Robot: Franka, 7 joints.
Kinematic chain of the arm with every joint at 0, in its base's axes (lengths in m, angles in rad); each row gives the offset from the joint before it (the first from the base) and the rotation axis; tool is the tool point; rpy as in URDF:
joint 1: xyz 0 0 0.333 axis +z
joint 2: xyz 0 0 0 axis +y
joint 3: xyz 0 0 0.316 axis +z
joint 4: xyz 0.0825 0 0 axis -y
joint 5: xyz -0.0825 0 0.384 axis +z
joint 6: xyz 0 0 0 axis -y
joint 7: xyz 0.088 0 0 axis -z
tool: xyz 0 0 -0.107 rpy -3.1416 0 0
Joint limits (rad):
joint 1: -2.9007..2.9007
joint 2: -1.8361..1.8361
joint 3: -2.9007..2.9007
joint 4: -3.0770..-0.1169
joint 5: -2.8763..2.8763
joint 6: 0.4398..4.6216
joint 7: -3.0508..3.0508
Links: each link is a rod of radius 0.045 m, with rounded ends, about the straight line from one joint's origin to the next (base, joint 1, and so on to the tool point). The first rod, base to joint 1, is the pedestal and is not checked.
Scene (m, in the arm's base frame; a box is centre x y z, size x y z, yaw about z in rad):
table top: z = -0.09
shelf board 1: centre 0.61 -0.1 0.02 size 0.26 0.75 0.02 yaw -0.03
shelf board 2: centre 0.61 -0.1 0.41 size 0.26 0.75 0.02 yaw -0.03
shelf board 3: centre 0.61 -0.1 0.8 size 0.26 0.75 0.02 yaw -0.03
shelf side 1: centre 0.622 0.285 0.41 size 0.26 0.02 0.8 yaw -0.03
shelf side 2: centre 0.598 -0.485 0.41 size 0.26 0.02 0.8 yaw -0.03
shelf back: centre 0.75 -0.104 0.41 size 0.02 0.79 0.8 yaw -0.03
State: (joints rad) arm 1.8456 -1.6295 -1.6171 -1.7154 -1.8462 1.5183 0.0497
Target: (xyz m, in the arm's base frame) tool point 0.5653 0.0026 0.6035
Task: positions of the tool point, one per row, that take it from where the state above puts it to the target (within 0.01 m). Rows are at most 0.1 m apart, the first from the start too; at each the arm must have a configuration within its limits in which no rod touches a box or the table.
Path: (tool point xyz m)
1: 0.5664 -0.1982 0.1896
2: 0.4981 -0.1975 0.1982
3: 0.4267 -0.1856 0.2043
4: 0.3544 -0.1624 0.2075
5: 0.2835 -0.1281 0.2079
6: 0.2163 -0.0834 0.2059
7: 0.2652 -0.0961 0.2452
8: 0.3124 -0.0935 0.2990
9: 0.3514 -0.0768 0.3650
10: 0.3766 -0.0500 0.4403
11: 0.3843 -0.0192 0.5211
12: 0.3741 0.0083 0.6035
13: 0.4721 0.0048 0.6110
14: 0.5653 0.0026 0.6035

